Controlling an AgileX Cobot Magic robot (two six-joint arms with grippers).
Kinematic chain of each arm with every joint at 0, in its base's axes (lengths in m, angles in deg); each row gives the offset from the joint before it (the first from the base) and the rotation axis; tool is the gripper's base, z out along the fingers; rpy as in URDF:
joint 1: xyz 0 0 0.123 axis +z
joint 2: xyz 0 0 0 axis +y
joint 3: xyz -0.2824 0 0.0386 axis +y
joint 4: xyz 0.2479 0 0.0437 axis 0.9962 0 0.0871
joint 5: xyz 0 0 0 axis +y
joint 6: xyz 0.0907 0 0.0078 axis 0.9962 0 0.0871
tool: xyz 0 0 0 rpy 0 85 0
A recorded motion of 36 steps. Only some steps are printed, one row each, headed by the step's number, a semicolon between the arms.
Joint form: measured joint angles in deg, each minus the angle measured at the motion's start. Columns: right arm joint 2, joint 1, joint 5, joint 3, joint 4, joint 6; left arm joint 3, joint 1, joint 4, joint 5, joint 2, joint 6.
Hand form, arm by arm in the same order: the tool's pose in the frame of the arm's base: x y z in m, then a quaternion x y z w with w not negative. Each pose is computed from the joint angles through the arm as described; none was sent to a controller.
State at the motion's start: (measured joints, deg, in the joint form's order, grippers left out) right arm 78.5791 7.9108 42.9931 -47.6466 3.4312 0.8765; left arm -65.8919 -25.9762 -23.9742 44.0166 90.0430 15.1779
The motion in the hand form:
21: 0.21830 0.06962 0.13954 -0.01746 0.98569 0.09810 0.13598; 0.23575 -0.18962 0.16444 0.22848 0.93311 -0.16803 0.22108
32: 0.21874 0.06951 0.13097 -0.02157 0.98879 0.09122 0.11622; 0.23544 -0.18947 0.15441 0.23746 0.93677 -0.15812 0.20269
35: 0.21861 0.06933 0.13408 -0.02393 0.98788 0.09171 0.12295; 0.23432 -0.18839 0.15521 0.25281 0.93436 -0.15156 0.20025
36: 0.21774 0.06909 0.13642 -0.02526 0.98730 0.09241 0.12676; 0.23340 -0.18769 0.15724 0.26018 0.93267 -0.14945 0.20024
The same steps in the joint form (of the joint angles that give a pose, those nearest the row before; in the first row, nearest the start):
21: 8.96 6.95 -20.94 16.18 15.80 -4.83; 20.76 -10.52 -4.91 -27.96 4.53 1.61
32: 11.15 6.95 -20.62 16.07 15.15 -4.83; 20.86 -10.52 -3.86 -27.29 6.25 1.61
35: 10.36 6.95 -20.62 16.07 14.89 -4.83; 20.86 -10.52 -2.00 -26.46 5.94 1.61
36: 9.66 6.95 -20.49 16.19 14.77 -4.83; 20.86 -10.52 -1.13 -25.89 5.47 1.61

